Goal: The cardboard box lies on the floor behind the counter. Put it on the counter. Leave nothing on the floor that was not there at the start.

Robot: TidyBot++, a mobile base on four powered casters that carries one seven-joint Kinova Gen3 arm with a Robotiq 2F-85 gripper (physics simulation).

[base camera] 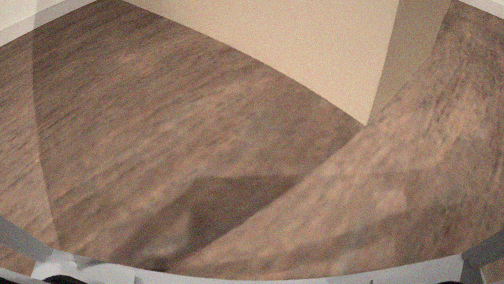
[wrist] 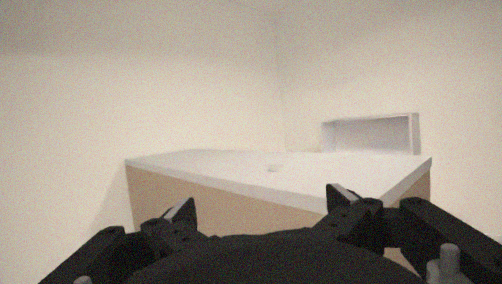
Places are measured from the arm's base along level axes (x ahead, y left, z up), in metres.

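Pixels of known places: gripper, fingertip midpoint: [wrist: 260, 205].
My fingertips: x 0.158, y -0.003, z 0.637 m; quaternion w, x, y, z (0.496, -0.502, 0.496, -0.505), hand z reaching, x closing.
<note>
Behind a point stands the place of what it marks.
The counter [base camera: 300, 35] @(x 0.585, y -0.084, z -0.278 m) [wrist: 225, 197] @(x 0.803, y 0.120, z 0.450 m) has a tan body and a white top. In the base camera view its lower corner meets the floor right of centre. In the wrist view its white top spreads across the middle, with a near corner behind the right finger. My gripper [wrist: 260, 205] @(x 0.158, y -0.003, z 0.637 m) is open and empty, in front of the counter. The cardboard box does not show in either view.
A small whitish object [wrist: 274, 168] @(x 0.852, y -0.057, z 0.525 m) stands on the counter top. A white open-fronted shelf unit [wrist: 414, 134] @(x 1.830, y -1.233, z 0.496 m) stands behind the counter at the right. Cream walls meet in a corner behind. Shadows fall on the wooden floor [base camera: 150, 125] @(x 0.457, y 0.211, z -0.397 m).
</note>
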